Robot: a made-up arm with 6 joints.
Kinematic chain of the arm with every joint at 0, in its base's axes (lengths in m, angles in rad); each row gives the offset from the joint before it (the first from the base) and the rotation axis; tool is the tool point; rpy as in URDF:
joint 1: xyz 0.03 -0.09 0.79 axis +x
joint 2: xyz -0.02 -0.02 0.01 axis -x
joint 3: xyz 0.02 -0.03 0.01 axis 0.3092 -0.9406 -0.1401
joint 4: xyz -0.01 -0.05 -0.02 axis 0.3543 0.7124 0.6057
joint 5: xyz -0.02 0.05 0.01 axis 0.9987 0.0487 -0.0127
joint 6: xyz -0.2 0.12 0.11 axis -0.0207 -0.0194 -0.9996
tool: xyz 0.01 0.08 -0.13 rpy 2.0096 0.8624 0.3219
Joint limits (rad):
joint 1: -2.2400..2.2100
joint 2: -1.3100..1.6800
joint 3: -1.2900..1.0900
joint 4: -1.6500..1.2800
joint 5: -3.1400..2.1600
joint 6: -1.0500..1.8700
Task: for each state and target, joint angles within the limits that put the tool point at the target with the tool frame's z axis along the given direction. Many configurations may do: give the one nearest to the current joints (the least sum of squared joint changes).
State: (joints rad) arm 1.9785 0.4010 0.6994 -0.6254 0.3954 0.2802
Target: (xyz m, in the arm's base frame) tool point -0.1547 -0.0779 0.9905 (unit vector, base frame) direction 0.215 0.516 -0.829
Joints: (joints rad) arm 1.9943 0.2054 0.0571 -0.3390 0.2279 -0.3351
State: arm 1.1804 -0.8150 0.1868 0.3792 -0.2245 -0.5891
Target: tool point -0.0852 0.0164 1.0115 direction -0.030 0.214 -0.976
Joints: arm 1.1462 -0.7691 0.5646 -0.0516 -0.5373 -0.2198
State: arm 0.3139 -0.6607 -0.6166 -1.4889 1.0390 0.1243
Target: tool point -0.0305 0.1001 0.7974 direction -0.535 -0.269 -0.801
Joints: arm 0.1928 -0.5506 -0.6745 -1.3526 0.6300 0.5328
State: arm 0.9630 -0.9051 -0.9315 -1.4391 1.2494 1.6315
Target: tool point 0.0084 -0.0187 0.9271 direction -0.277 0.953 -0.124
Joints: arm 0.6557 -1.0848 -0.5066 -1.6500 1.0274 1.0558
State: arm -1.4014 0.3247 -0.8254 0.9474 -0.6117 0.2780
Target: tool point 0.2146 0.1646 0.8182 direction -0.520 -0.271 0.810
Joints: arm -0.8444 0.4892 -1.2900 1.2121 0.2261 -0.0048
